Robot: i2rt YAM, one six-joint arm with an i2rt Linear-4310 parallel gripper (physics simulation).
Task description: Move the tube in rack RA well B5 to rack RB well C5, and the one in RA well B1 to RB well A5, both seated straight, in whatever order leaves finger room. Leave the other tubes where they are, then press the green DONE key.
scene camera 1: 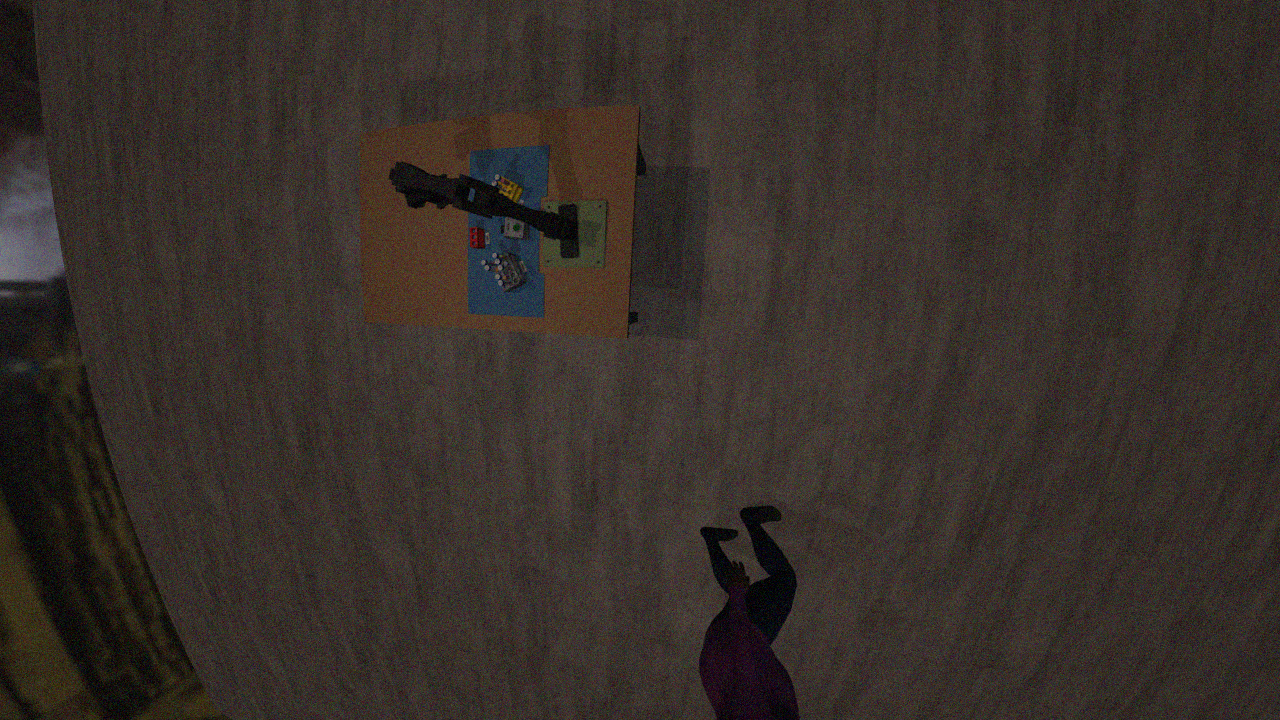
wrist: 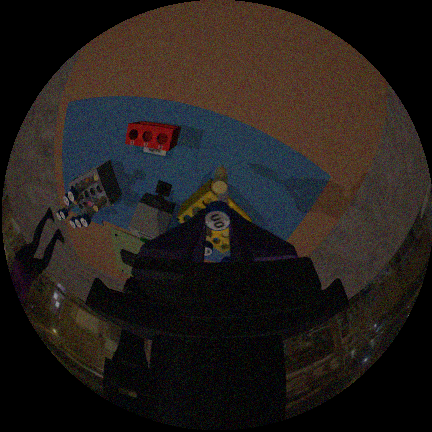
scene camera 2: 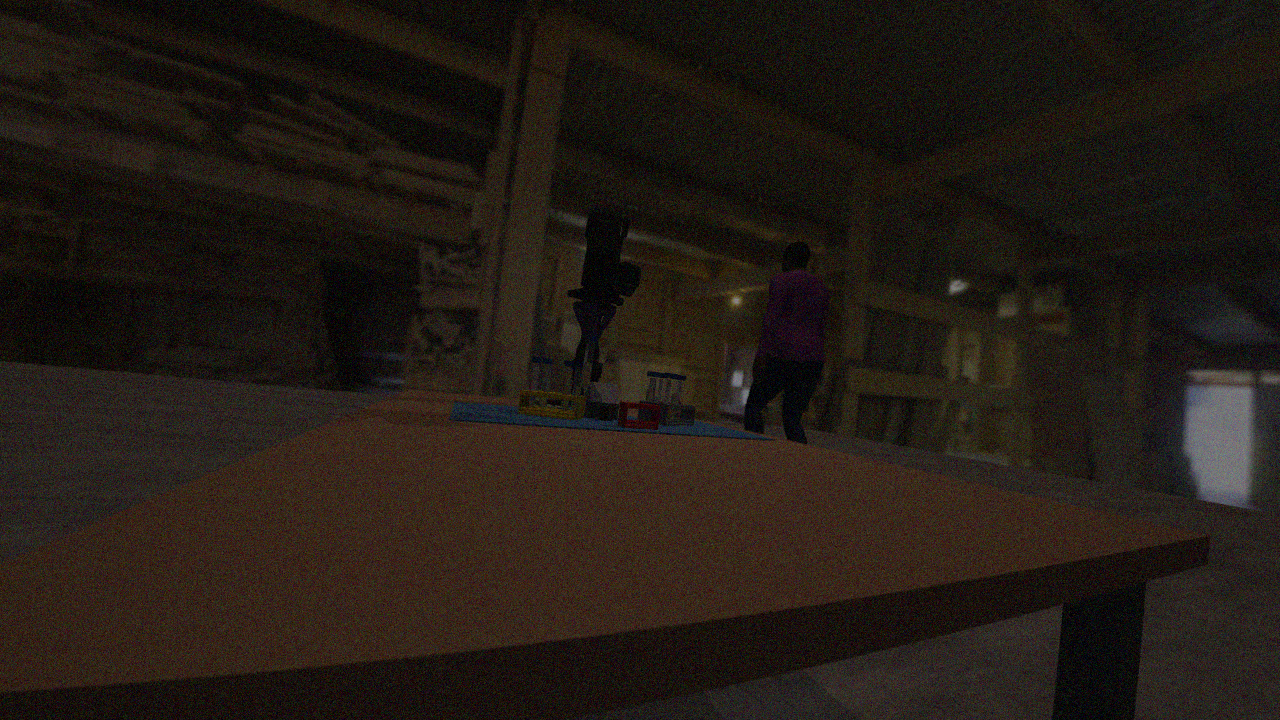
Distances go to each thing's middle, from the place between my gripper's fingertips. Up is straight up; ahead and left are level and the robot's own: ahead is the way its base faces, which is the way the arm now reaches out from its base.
Right now the small block (wrist: 151, 216) is 130 mm behind my hand, 120 mm below it and 100 mm to the left of it.
